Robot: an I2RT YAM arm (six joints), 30 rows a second.
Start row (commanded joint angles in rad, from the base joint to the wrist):
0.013, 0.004, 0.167, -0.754, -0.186, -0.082
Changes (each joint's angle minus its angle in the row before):
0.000, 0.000, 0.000, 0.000, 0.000, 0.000
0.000, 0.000, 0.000, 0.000, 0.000, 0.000
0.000, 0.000, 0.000, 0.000, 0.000, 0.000
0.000, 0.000, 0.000, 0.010, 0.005, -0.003
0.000, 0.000, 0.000, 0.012, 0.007, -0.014
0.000, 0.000, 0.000, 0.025, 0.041, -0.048
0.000, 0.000, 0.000, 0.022, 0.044, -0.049
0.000, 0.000, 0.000, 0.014, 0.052, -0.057
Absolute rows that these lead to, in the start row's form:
0.013, 0.004, 0.167, -0.754, -0.186, -0.082
0.013, 0.004, 0.167, -0.754, -0.186, -0.082
0.013, 0.004, 0.167, -0.754, -0.186, -0.082
0.013, 0.004, 0.167, -0.744, -0.181, -0.085
0.013, 0.004, 0.167, -0.732, -0.174, -0.099
0.013, 0.004, 0.167, -0.707, -0.133, -0.147
0.013, 0.004, 0.167, -0.685, -0.089, -0.196
0.013, 0.004, 0.167, -0.671, -0.037, -0.253

